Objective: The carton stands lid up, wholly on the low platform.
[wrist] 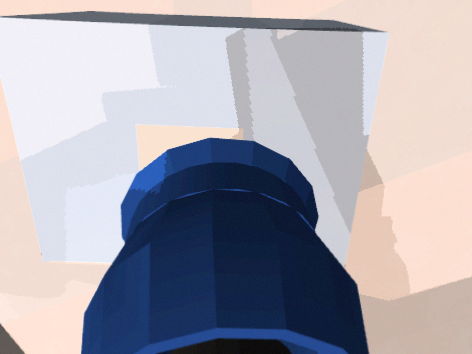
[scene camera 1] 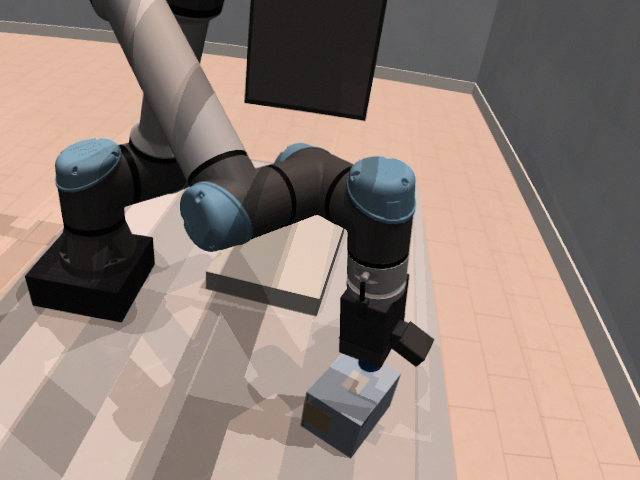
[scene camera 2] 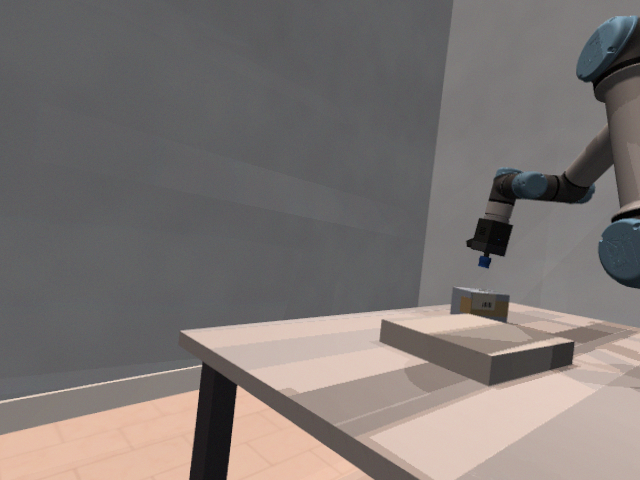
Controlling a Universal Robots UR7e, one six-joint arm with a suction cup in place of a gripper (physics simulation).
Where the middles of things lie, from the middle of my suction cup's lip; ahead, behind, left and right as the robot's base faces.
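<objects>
My suction cup is 13 cm above the carton [scene camera 1: 342,407], 1 cm past it and 3 cm to the right of it. Going by their middles, the carton is the nearest to my suction cup of the things named here. There's also the low platform [scene camera 2: 490,352], and that platform is 15 cm below my suction cup, 13 cm behind it and 45 cm to the left of it.
</objects>
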